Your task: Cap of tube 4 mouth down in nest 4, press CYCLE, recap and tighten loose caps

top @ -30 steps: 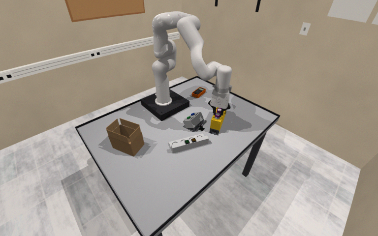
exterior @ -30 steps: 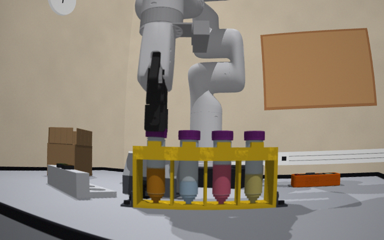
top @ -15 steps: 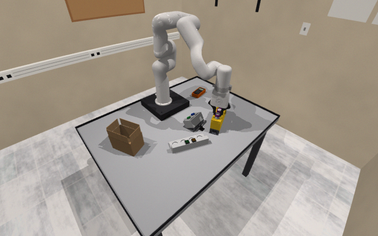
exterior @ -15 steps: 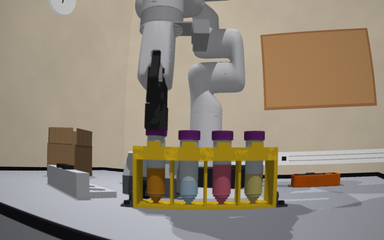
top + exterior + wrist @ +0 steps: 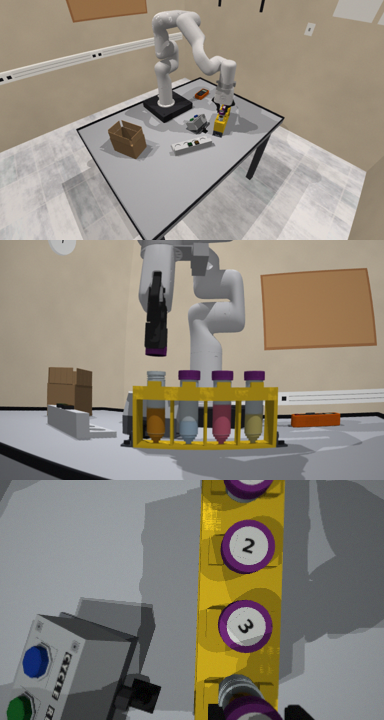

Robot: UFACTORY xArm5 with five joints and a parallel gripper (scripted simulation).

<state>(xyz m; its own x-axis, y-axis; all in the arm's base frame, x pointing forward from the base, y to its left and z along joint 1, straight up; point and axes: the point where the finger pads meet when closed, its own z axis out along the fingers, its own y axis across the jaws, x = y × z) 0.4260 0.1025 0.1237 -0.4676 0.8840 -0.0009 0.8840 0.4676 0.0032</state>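
Right now the blue cycle key is 150 mm behind my hand, 60 mm to the right of it and 110 mm below it. Also, from my hand: grey key housing 130 mm behind, 80 mm to the right, 120 mm below; then green ready key 140 mm behind, 110 mm to the right, 110 mm below; then orange meter 390 mm behind, 230 mm to the left, 160 mm below.
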